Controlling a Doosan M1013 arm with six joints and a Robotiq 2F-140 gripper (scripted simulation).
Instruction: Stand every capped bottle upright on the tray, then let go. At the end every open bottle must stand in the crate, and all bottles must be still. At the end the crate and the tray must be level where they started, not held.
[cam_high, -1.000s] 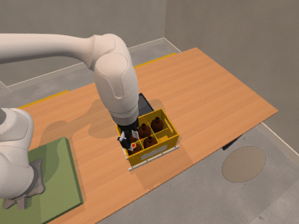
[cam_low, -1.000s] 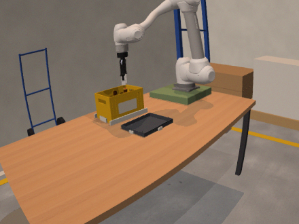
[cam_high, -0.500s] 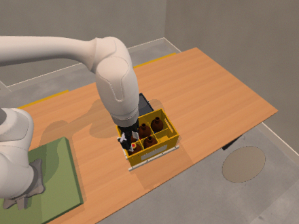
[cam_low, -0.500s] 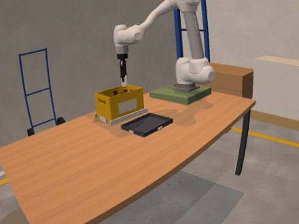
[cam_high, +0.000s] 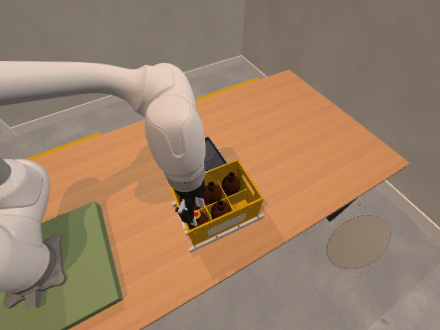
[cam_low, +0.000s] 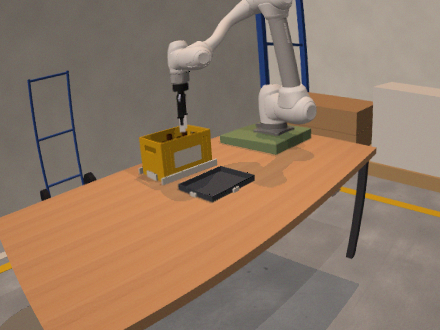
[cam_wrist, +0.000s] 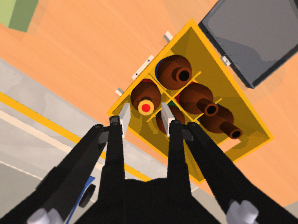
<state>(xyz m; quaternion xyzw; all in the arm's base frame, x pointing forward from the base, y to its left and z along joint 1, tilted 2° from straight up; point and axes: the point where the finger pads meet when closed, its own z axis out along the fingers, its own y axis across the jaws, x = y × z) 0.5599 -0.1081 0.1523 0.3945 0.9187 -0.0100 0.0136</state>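
My hand is 110 mm above the bottle. From my hand the other things lie so: crate (110 mm below, 90 mm ahead, 40 mm to the left); then tray (320 mm to the left, 180 mm below, 100 mm ahead).
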